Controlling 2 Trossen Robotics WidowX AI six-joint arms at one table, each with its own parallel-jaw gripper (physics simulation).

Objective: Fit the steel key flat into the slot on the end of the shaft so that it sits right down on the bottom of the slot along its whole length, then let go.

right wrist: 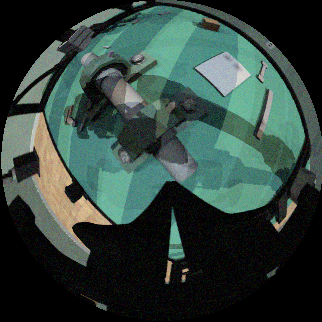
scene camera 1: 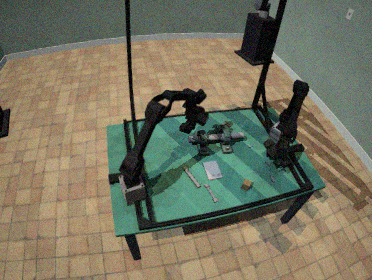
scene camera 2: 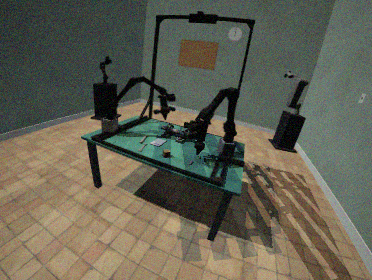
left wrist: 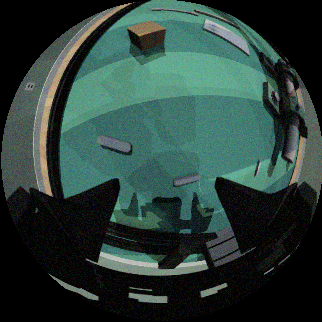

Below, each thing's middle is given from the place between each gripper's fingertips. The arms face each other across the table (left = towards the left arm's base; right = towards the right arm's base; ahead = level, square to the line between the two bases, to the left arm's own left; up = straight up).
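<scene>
Counted from my left hand, the grey shaft (right wrist: 167, 148) is 31 cm behind, 19 cm to the right and 1 cm below; the clamp block (right wrist: 151, 121) is 33 cm behind, 27 cm to the right and 1 cm below.
My right gripper is 5 cm to the right of the clamp block, 2 cm short of it and 7 cm above it. The grey shaft is 5 cm ahead of my right hand, 14 cm to the left of it and 7 cm below it.
</scene>
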